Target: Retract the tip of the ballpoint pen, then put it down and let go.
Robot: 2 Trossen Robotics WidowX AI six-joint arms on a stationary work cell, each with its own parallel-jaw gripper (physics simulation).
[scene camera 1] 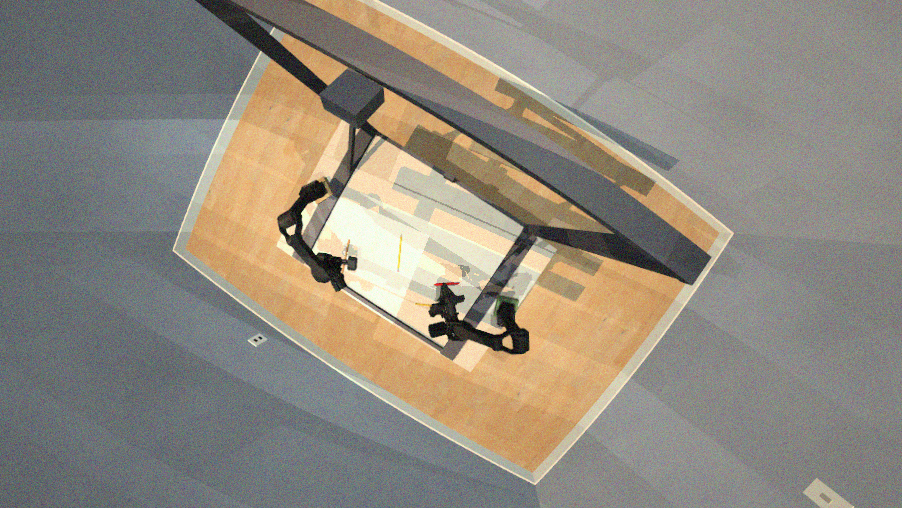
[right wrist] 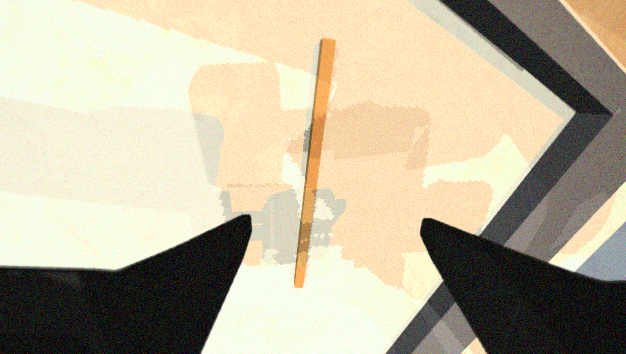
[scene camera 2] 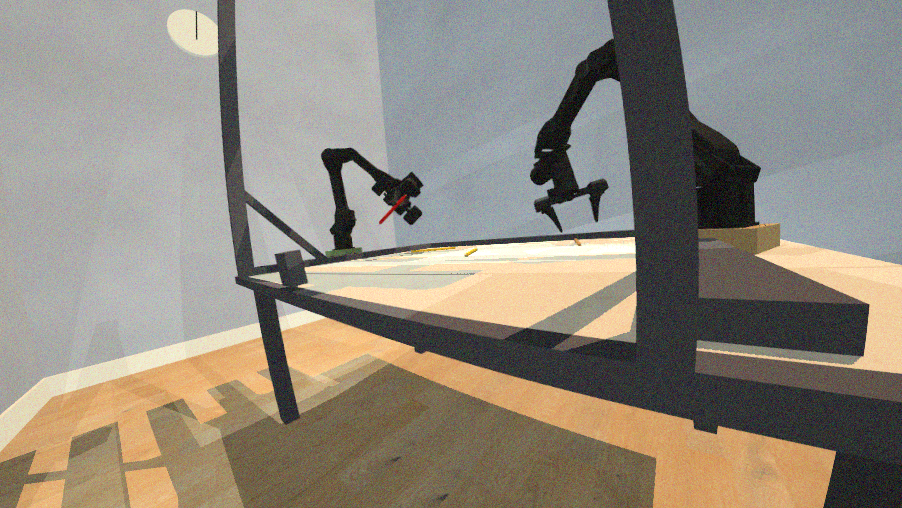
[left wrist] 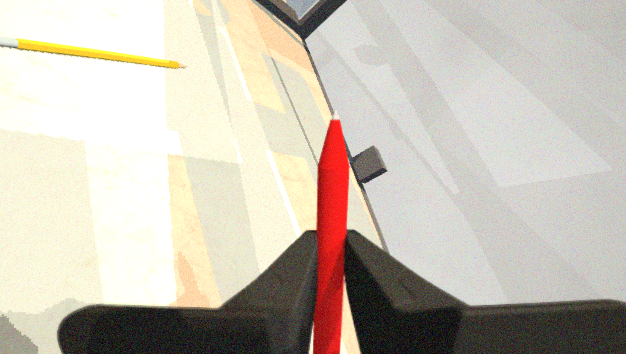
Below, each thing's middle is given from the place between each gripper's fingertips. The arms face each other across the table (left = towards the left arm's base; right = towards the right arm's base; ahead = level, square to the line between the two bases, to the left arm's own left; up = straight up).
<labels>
Now: left hand 2 cm to the right of the red ballpoint pen (left wrist: 333, 168) and 1 cm above it. Also, from my left hand: orange stick (right wrist: 327, 46) (48 cm to the right, 19 cm ahead, 16 cm below).
The orange stick lies 1 cm to the left of my right hand and 4 cm below it. Also, from my right hand: red ballpoint pen (20 cm behind, 50 cm to the left, 11 cm above).
</labels>
